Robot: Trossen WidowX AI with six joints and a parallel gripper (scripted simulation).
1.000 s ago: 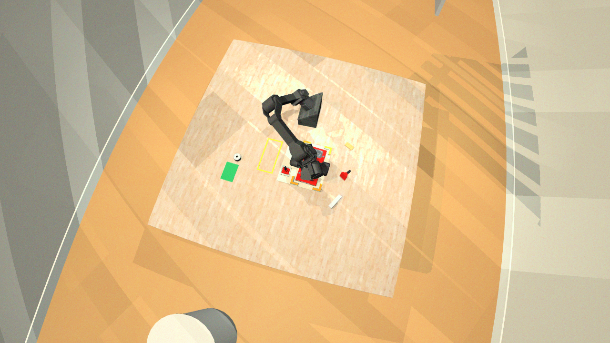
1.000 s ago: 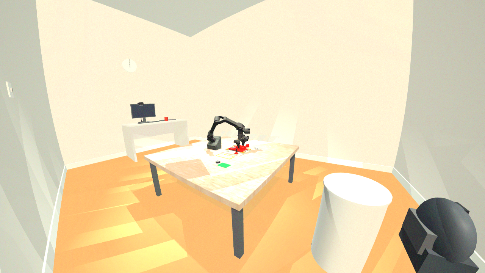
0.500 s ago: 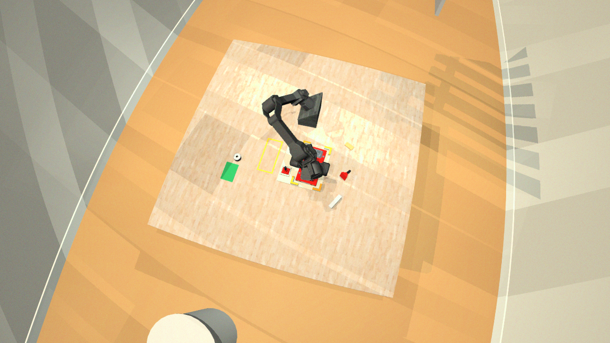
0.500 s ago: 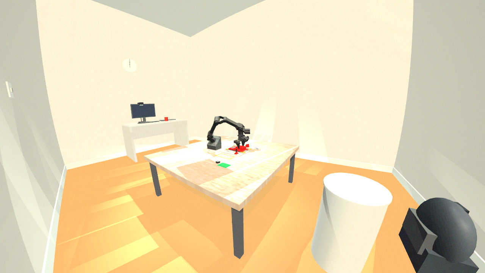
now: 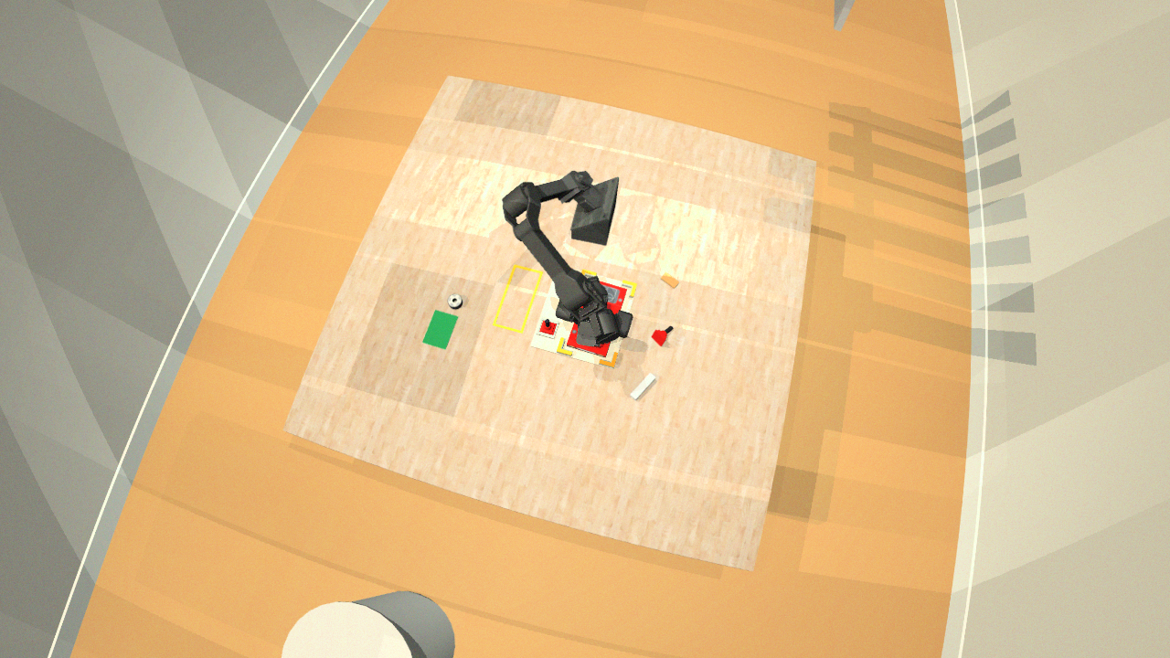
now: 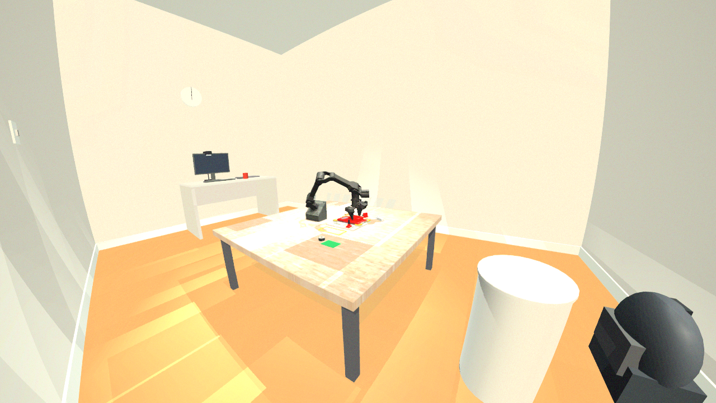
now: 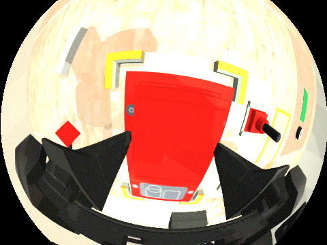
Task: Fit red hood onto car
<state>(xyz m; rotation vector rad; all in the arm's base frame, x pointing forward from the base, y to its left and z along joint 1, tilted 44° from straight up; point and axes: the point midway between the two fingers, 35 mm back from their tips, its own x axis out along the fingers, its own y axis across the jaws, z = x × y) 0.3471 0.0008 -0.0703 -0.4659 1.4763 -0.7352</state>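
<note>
Right now the red hood is right at my gripper tip. The rest, counted from my gripper tip: white bar (130 mm ahead, 150 mm to the left, 30 mm below); then white-labelled block (10 mm below); then orange block (190 mm behind, 190 mm to the left, 30 mm below).
</note>
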